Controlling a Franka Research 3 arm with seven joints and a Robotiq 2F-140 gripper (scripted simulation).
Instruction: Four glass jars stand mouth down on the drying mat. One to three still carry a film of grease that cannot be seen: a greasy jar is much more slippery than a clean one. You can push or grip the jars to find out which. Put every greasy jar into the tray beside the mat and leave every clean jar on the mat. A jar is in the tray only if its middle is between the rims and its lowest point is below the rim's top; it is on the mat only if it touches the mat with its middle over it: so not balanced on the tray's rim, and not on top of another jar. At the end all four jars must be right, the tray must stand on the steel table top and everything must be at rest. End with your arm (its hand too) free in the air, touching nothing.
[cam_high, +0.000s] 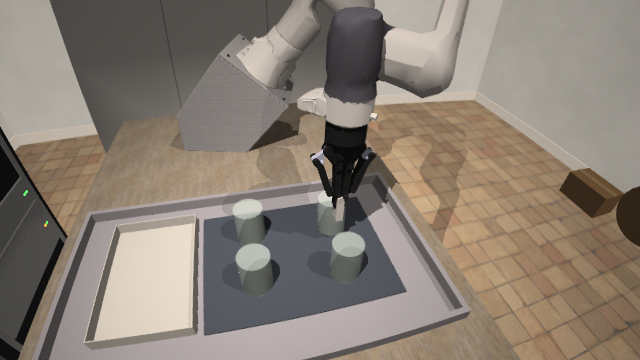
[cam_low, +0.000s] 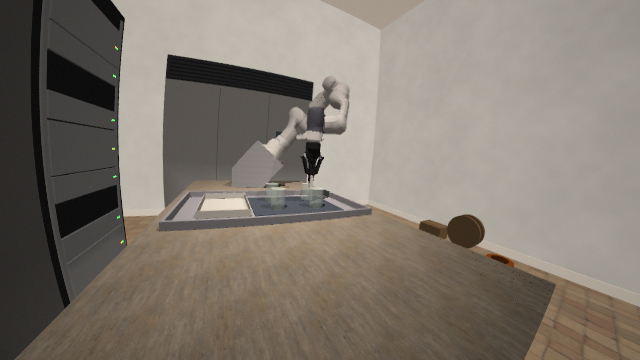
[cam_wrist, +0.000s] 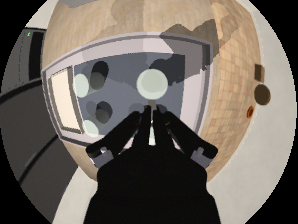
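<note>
Now: hand 40 mm short of the dark drying mat, 100 mm to the left of it and 110 mm above it. From my hand the other things lie so: rimmed steel table top: 70 mm ahead, 200 mm to the right, 110 mm below; cream tray: 90 mm ahead, 410 mm to the right, 100 mm below.
</note>
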